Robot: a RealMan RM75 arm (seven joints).
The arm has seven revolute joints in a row. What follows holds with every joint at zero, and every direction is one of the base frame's.
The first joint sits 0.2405 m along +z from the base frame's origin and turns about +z.
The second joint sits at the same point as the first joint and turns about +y.
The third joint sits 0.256 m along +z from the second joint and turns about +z.
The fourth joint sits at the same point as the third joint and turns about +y.
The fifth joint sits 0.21 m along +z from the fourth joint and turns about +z.
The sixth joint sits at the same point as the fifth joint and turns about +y.
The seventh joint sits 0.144 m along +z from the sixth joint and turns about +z.
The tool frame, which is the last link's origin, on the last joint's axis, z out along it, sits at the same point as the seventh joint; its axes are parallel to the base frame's.
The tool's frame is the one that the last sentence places.
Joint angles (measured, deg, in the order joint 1, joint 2, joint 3, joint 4, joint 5, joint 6, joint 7), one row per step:
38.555, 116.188, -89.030, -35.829, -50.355, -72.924, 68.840
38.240, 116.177, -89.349, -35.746, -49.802, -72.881, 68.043
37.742, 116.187, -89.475, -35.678, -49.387, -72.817, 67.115
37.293, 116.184, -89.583, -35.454, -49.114, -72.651, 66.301
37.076, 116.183, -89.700, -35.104, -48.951, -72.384, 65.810
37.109, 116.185, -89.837, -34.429, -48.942, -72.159, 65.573
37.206, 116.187, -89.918, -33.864, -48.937, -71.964, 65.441
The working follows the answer.
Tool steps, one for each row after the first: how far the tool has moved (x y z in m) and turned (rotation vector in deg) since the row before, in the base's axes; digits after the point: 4 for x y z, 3 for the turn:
0.0018, -0.0007, -0.0002, 0.493, 0.066, -0.001
0.0031, -0.0008, 0.0001, 0.703, 0.017, -0.150
0.0038, -0.0006, -0.0003, 0.597, -0.174, -0.349
0.0031, 0.0000, -0.0008, 0.320, -0.267, -0.457
0.0030, 0.0001, -0.0017, -0.059, -0.411, -0.550
0.0021, 0.0003, -0.0013, -0.073, -0.314, -0.448

Tool pose at each row, in the base's axes (x y z in m, rotation vector in deg; rounded; the steps above come from the unrounded poses):
0.1143, 0.3732, -0.0318, -150.125, 14.739, 73.532
0.1161, 0.3725, -0.0320, -149.677, 14.403, 73.520
0.1192, 0.3717, -0.0319, -149.014, 14.101, 73.350
0.1229, 0.3711, -0.0322, -148.460, 14.093, 72.882
0.1260, 0.3711, -0.0330, -148.141, 14.397, 72.310
0.1290, 0.3712, -0.0347, -148.177, 15.053, 71.590
0.1310, 0.3715, -0.0360, -148.211, 15.607, 71.034

